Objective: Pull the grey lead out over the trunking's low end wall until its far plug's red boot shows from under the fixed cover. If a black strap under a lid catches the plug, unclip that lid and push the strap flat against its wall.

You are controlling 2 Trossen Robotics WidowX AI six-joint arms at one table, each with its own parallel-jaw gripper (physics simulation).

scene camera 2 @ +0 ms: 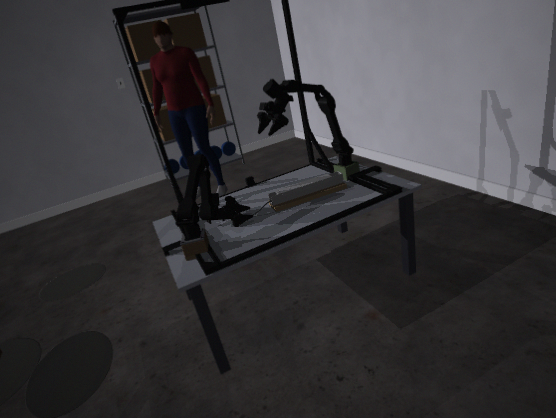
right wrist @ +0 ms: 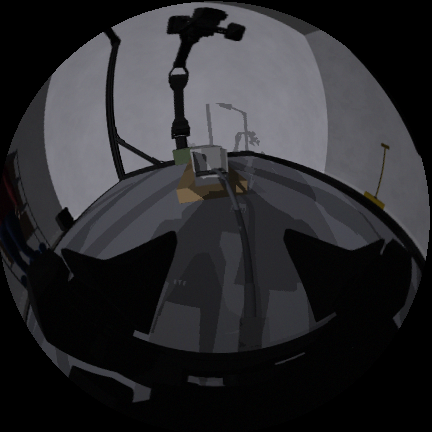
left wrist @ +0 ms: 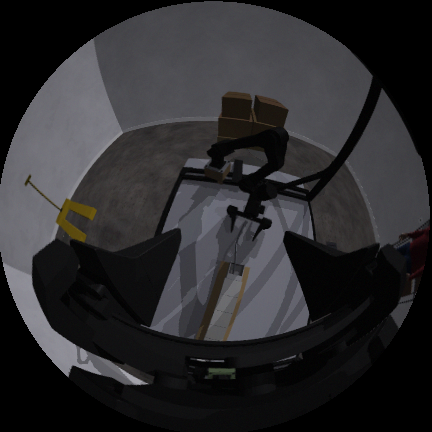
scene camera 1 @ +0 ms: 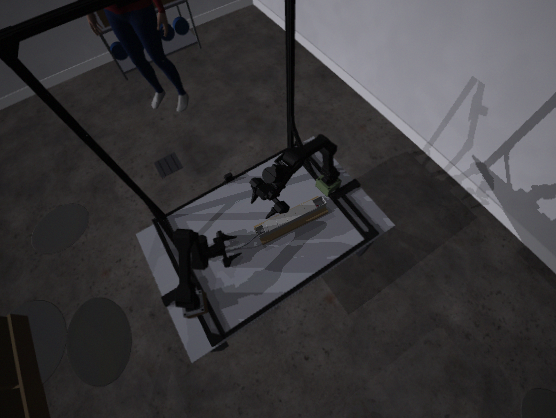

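Seen in the pictures: left gripper, between the fingertips: [scene camera 2: 263, 134] [left wrist: 234, 235] [scene camera 1: 258, 210]; right gripper, between the fingertips: [scene camera 2: 251, 211] [right wrist: 232, 235] [left wrist: 241, 236] [scene camera 1: 239, 244]; left arm's base, origin of its link: [scene camera 2: 345, 163] [right wrist: 181, 148] [left wrist: 220, 378] [scene camera 1: 329, 179]; right arm's base, origin of its link: [scene camera 2: 192, 235] [left wrist: 217, 163] [scene camera 1: 192, 303].
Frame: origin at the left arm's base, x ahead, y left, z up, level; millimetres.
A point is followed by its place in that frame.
The pale trunking [scene camera 1: 291, 219] [scene camera 2: 307, 191] {x 314, y 49, z -35 mm} with light lids lies lengthwise between wooden strips. The grey lead [left wrist: 236, 254] {x 529, y -15, z -32 mm} [right wrist: 245, 245] {x 610, y -30, z -66 mm} comes out over its open near end and runs along the table to a dark grey plug [right wrist: 252, 330] {x 669, y -58, z -66 mm} low in the right wrist view. My right gripper [scene camera 1: 236, 247] {x 604, y -40, z -55 mm} [scene camera 2: 250, 212] {x 604, y -40, z -55 mm} [right wrist: 232, 235] {x 604, y -40, z -55 mm} is open, low over the table, with the lead between its spread fingers but ungripped. My left gripper [scene camera 1: 261, 208] {x 486, y 37, z 315 mm} [scene camera 2: 265, 133] {x 486, y 37, z 315 mm} is open and empty, high above the table near the trunking. The red boot and any black strap do not show.
The white table [scene camera 1: 280, 280] {x 556, y 238, z -74 mm} [scene camera 2: 245, 242] {x 758, y 173, z -74 mm} has black rails along its edges. A green block [scene camera 1: 328, 185] {x 29, y 25, z 1 mm} [scene camera 2: 346, 170] {x 44, y 49, z -16 mm} is under the left arm's base, near the trunking's far end. A small black object [scene camera 1: 228, 176] {x 410, y -405, z -20 mm} [scene camera 2: 250, 181] {x 410, y -400, z -42 mm} is at the back edge. A person [scene camera 2: 180, 85] stands behind.
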